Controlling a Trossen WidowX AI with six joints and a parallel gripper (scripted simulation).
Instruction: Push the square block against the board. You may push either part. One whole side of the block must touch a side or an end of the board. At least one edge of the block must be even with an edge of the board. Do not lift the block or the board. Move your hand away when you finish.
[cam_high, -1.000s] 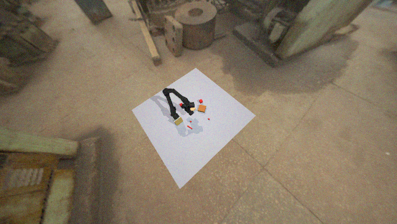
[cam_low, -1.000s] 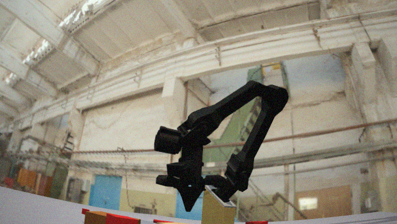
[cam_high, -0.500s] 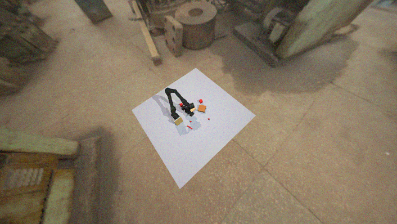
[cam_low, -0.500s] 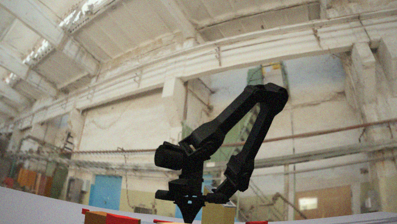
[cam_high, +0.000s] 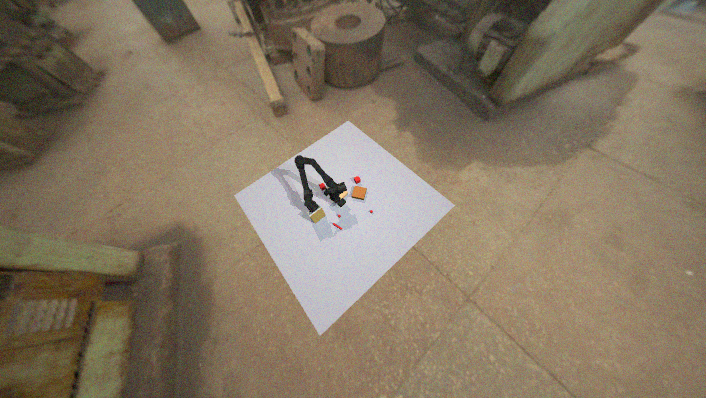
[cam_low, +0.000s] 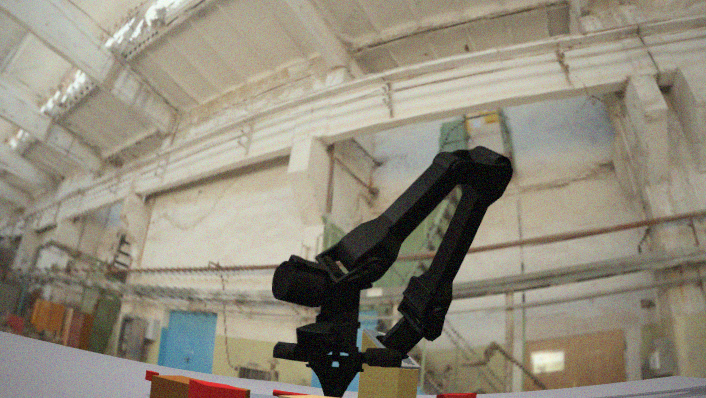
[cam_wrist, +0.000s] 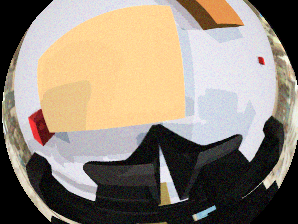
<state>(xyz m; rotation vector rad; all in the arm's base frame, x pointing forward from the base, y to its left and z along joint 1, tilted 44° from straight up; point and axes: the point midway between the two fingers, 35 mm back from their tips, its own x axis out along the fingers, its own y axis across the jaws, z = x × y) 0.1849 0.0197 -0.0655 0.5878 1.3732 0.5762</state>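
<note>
Right now the board is 7 cm ahead of my gripper tip, 6 cm to the left of it and 1 cm above it. The rest, counted from my gripper tip: square block: 18 cm ahead, 9 cm to the right, 1 cm above.
</note>
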